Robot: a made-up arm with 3 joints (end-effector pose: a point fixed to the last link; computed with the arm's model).
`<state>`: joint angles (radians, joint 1 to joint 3).
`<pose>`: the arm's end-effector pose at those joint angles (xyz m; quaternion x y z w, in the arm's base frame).
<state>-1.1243 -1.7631 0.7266</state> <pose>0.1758 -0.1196 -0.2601 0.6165 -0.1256 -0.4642 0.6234</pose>
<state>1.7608 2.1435 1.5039</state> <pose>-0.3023 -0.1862 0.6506 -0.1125 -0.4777 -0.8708 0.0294</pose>
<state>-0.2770 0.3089 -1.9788</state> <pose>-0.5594 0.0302 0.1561 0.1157 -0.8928 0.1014 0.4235</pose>
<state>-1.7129 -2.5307 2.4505</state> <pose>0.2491 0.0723 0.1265 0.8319 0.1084 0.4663 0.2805</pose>
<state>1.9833 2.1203 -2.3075</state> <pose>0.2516 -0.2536 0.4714 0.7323 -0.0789 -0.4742 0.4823</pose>
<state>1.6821 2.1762 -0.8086</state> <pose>0.0805 0.0371 0.7291 0.8393 0.1963 0.2832 0.4206</pose>
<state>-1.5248 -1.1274 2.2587</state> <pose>0.2638 0.2776 -0.2730 0.5070 0.3033 0.1686 0.7890</pose>
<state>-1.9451 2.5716 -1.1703</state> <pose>0.1080 -0.0672 -0.3457 -0.3625 -0.2811 0.8885 0.0037</pose>
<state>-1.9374 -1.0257 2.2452</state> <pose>0.4332 0.2706 -0.1566 0.4257 0.1336 0.2440 0.8611</pose>
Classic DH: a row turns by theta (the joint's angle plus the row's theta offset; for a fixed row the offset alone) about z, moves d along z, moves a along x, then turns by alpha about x. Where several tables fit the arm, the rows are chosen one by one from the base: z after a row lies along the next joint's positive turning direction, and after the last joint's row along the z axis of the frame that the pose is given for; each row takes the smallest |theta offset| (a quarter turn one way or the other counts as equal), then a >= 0, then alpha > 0; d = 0 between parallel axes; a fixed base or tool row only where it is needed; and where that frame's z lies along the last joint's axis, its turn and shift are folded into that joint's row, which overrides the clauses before.
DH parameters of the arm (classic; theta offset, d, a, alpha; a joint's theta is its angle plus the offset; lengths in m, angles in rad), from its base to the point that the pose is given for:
base (fixed): 0 0.1713 0 -1.5708
joint 1: 0 -0.0281 -0.3969 1.5708
joint 2: 0 -0.1248 -0.077 -1.5708
joint 3: 0 0.0997 0.2589 1.5708
tool (fixed): 0 -0.0643 0 0

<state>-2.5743 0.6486 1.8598</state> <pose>0.7189 -0.0770 0.1338 -0.2544 -0.3315 -0.1919 0.8880</pose>
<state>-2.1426 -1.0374 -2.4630</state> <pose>0.1601 0.2277 -0.2396 0.0791 0.6460 0.4894 0.5804</pose>
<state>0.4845 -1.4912 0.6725</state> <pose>-0.4139 -0.1054 0.0090 0.0637 0.4017 -0.6754 0.6151</pose>
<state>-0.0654 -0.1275 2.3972</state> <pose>-0.6747 0.1103 -0.1263 0.0601 0.9173 -0.0212 0.3931</pose>
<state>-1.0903 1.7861 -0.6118</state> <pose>-0.2200 0.1185 -0.3129 -0.1846 -0.4715 0.7568 0.4133</pose>
